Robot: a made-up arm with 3 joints. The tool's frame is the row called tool.
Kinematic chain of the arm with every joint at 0, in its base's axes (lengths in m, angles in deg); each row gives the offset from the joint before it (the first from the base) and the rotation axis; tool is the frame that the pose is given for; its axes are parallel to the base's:
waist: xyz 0 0 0.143 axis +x
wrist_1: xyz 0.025 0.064 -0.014 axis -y
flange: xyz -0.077 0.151 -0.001 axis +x
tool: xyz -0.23 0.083 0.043
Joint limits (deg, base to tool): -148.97..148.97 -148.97..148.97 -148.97..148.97
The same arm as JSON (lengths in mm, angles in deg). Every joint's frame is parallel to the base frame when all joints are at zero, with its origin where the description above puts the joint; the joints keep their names.
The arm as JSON. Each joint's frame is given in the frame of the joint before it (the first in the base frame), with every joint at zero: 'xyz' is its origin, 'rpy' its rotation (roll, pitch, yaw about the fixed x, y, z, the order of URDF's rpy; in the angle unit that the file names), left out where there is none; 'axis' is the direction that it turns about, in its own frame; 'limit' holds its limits. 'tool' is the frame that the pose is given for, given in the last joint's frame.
{"units": {"length": "mm", "angle": "deg"}, "joints": [
  {"name": "waist", "type": "revolute", "origin": {"xyz": [0.0, 0.0, 143.0]}, "axis": [1.0, 0.0, 0.0], "limit": {"lower": -148.97, "upper": 148.97}},
  {"name": "wrist_1", "type": "revolute", "origin": {"xyz": [25.0, 64.0, -14.0]}, "axis": [0.0, -1.0, 0.0], "limit": {"lower": -148.97, "upper": 148.97}},
  {"name": "flange", "type": "revolute", "origin": {"xyz": [-77.0, 151.0, -1.0]}, "axis": [1.0, 0.0, 0.0], "limit": {"lower": -148.97, "upper": 148.97}}
], "tool": {"origin": {"xyz": [-230.0, 83.0, 43.0]}}}

